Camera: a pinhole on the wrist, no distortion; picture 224 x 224 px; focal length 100.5 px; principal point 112.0 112.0 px. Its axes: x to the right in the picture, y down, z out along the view. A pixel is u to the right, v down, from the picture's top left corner.
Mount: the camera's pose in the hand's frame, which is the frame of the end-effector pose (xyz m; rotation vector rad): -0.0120 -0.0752 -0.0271 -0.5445 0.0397 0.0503
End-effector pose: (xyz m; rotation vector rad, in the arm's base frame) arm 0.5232 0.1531 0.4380 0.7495 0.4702 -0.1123
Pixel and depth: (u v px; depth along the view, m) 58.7 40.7 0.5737
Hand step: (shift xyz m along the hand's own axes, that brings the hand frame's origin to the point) -0.2779 -0.1367 0.6891
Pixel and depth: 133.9 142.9 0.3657
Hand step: 0.0699 0.2135 0.2233
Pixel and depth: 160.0 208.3 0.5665
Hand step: 0.2402 0.6924 0.1628
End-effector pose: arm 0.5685 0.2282 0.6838 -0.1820 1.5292 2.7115
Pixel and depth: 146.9 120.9 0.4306
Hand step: 0.1455 0.1863 0.3136
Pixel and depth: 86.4 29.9 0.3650
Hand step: -0.0785 -0.1441 0.4437
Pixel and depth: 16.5 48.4 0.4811
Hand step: -0.4387 -0.1028 0.5647
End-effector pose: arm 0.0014 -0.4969 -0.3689 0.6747 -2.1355 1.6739
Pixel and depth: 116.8 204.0 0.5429
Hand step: -0.0019 0.6318 0.1788
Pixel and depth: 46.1 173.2 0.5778
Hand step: -0.3966 0.5109 0.3043
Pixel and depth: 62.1 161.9 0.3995
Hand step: -0.2118 0.2940 0.2220
